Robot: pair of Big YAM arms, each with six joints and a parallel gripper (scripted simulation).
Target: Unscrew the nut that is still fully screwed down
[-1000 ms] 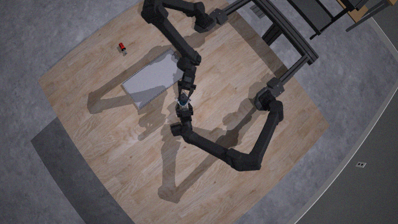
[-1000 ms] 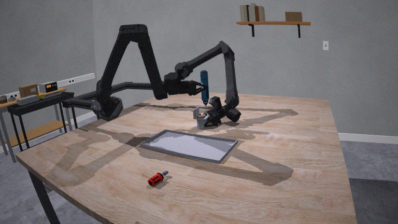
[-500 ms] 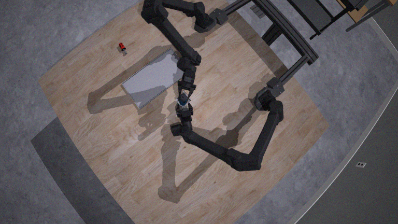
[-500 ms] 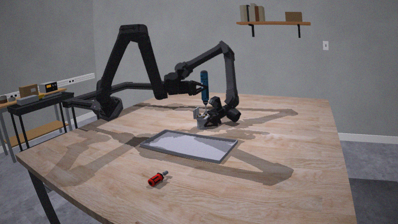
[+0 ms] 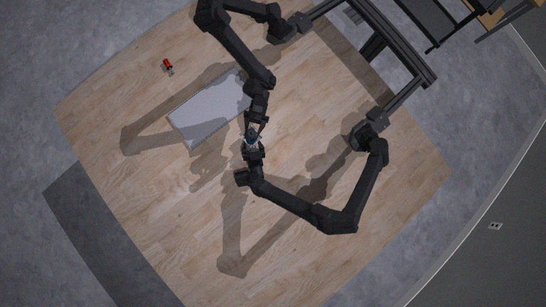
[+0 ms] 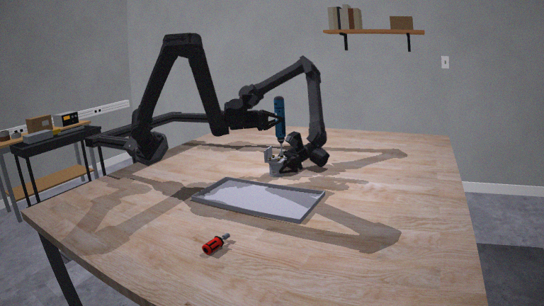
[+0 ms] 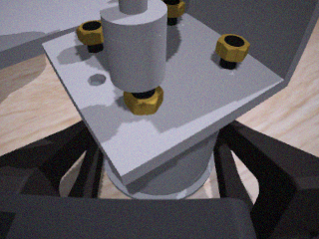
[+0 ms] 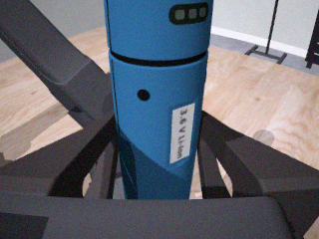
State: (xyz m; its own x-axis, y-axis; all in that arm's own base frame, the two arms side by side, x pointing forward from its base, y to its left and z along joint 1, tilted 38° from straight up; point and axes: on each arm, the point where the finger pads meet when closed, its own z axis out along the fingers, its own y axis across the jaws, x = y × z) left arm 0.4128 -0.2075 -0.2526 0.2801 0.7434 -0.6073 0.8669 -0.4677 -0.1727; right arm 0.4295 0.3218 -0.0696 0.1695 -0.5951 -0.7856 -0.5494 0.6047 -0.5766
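Now: the joint module 1 cm above my left hand. Also, from my left hand: driver tip (8 cm above, 2 cm to the left, 2 cm ahead); grey bracket plate (5 cm above); nut (5 cm above, 2 cm to the left, 1 cm ahead).
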